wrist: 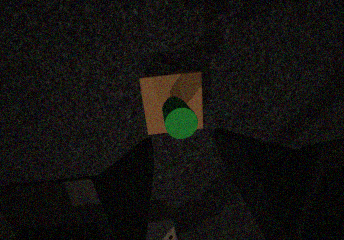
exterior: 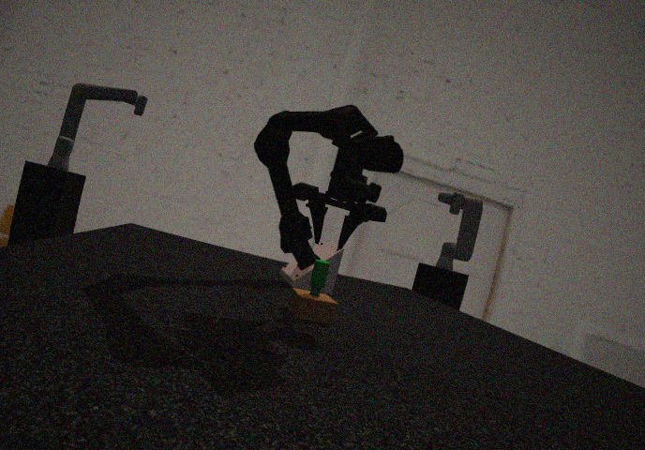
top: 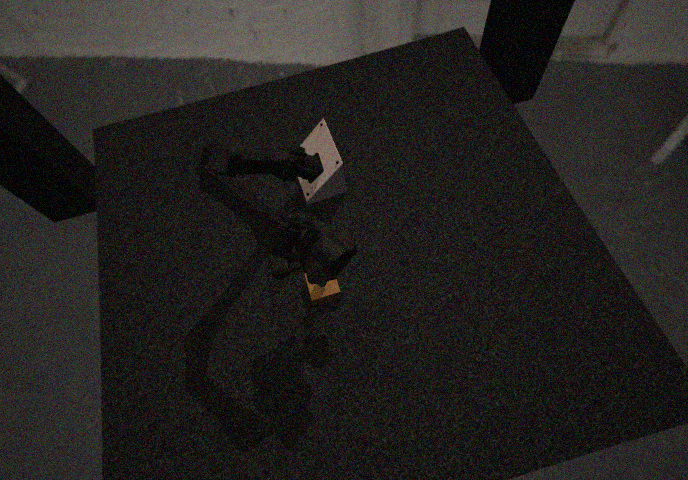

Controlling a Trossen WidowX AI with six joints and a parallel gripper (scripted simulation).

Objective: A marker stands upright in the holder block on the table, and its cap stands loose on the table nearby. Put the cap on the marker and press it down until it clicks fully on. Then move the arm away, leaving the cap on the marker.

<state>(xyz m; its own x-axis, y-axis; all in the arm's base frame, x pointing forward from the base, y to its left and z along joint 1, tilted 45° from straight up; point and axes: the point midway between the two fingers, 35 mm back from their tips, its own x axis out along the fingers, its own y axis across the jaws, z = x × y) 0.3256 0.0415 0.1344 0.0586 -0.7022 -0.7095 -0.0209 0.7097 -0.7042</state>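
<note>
Right now my gripper tip is 50 mm above the green cap. Also, from my gripper tip: holder block: 120 mm below; dark marker: 60 mm below.
</note>
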